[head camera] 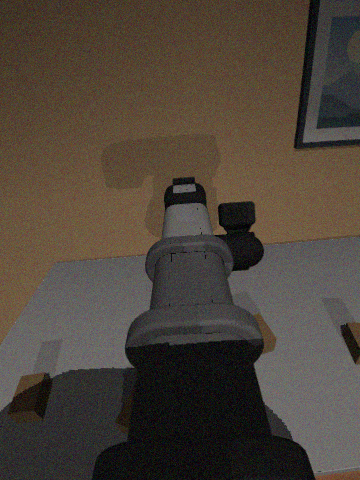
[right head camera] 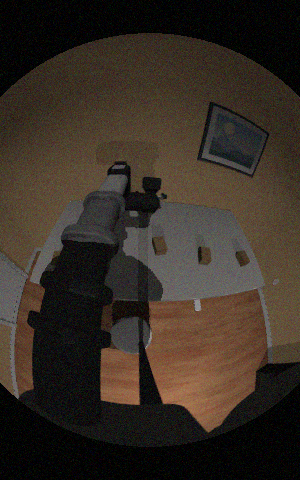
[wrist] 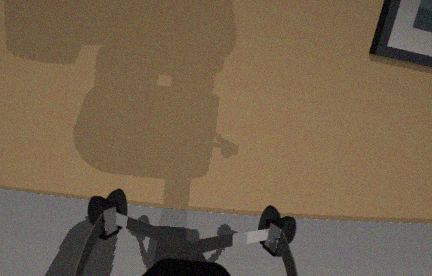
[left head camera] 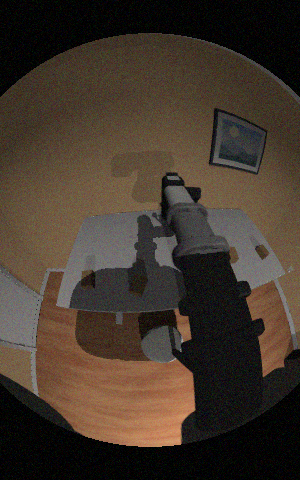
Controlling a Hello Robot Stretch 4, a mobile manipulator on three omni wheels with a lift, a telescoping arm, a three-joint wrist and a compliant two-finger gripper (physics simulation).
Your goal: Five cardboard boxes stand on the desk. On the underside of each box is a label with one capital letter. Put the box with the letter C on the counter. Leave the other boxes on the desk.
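Five brown cardboard boxes stand in a row on the grey desk: the leftmost box, the second box in shadow, the middle box, the fourth box and the rightmost box. The arm hides parts of the row. No letters show. My gripper is open and empty, above the desk near the wall; in the head views it is mostly hidden behind the wrist.
The wall rises behind the desk, with a framed picture at the right. A pale surface stands at the left edge. A round grey object is in front of the desk.
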